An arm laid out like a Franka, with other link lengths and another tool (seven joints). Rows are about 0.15 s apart.
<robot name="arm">
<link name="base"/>
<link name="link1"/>
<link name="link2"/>
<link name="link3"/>
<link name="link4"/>
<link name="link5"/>
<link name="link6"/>
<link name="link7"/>
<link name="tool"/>
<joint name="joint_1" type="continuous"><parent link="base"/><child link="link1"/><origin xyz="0.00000 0.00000 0.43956"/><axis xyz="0 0 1"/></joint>
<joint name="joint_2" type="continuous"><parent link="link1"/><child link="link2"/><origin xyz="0.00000 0.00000 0.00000"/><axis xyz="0 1 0"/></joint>
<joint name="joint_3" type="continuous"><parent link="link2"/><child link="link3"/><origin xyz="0.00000 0.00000 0.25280"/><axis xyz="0 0 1"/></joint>
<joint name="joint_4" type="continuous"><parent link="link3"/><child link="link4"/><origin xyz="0.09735 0.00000 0.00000"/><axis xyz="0 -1 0"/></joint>
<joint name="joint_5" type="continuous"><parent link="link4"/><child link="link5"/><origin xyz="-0.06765 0.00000 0.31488"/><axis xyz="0 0 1"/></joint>
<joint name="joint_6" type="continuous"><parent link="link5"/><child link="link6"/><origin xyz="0.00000 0.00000 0.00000"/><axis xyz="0 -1 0"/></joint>
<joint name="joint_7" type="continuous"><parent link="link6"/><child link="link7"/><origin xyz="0.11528 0.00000 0.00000"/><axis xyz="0 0 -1"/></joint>
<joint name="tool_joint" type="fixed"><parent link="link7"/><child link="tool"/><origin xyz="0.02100 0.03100 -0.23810" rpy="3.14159 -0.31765 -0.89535"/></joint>
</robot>
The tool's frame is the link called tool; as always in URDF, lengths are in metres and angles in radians. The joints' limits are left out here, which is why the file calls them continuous.
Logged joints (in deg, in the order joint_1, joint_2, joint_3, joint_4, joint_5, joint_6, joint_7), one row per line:
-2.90 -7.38 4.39 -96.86 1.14 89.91 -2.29
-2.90 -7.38 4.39 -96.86 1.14 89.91 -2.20
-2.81 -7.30 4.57 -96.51 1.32 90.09 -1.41
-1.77 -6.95 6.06 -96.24 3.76 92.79 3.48
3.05 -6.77 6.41 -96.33 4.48 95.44 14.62
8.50 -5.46 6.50 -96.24 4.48 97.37 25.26
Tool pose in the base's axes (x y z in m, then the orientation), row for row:
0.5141 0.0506 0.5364 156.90 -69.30 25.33
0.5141 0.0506 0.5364 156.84 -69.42 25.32
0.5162 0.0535 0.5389 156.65 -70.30 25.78
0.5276 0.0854 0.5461 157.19 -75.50 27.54
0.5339 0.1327 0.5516 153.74 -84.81 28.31
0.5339 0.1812 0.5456 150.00 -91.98 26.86
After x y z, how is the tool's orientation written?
As a rotation vector, in degrees.
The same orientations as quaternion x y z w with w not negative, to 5 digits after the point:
0.90342 -0.39903 0.14585 0.05771
0.90312 -0.39973 0.14580 0.05778
0.90083 -0.40427 0.14825 0.05560
0.88997 -0.42746 0.15593 0.03016
0.86429 -0.47678 0.15915 0.01877
0.84260 -0.51668 0.15088 0.01751

